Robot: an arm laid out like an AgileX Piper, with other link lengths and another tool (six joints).
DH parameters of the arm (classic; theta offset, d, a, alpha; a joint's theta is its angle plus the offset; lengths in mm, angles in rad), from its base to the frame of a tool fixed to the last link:
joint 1: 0 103.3 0 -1.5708
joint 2: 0.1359 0 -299.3 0
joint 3: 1.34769 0 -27.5 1.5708
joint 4: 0 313.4 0 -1.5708
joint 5: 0 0 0 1.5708
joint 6: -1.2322 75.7 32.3 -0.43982
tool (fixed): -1.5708 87.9 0 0
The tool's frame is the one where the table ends.
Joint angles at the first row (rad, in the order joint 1, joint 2, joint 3, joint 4, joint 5, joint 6):
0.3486, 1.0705, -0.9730, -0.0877, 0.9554, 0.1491
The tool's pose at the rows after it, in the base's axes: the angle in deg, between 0 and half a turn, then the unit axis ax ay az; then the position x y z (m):
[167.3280 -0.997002 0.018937 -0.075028 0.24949 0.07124 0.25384]
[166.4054 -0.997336 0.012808 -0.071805 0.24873 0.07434 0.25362]
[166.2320 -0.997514 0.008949 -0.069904 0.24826 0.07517 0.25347]
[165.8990 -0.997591 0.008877 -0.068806 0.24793 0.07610 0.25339]
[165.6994 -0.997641 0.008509 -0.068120 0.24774 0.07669 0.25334]
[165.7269 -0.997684 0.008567 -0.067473 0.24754 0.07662 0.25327]
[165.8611 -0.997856 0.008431 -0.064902 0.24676 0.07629 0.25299]
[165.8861 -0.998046 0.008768 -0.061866 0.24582 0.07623 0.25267]
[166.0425 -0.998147 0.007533 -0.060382 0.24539 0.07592 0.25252]
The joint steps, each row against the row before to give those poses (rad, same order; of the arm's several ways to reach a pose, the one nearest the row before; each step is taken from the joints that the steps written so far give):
-0.0001, 0.0000, 0.0000, 0.0523, -0.0180, -0.0382
0.0001, 0.0000, 0.0000, 0.0261, -0.0010, -0.0175
0.0000, 0.0000, 0.0000, 0.0093, 0.0017, -0.0102
0.0000, 0.0000, 0.0000, 0.0068, 0.0000, -0.0011
0.0000, 0.0000, 0.0000, 0.0045, 0.0000, -0.0015
0.0000, 0.0000, 0.0000, 0.0000, 0.0014, 0.0000
0.0000, 0.0000, 0.0000, 0.0000, 0.0056, -0.0008
-0.0001, 0.0000, 0.0000, 0.0017, 0.0058, -0.0001
0.0001, 0.0000, 0.0001, 0.0000, 0.0035, -0.0031

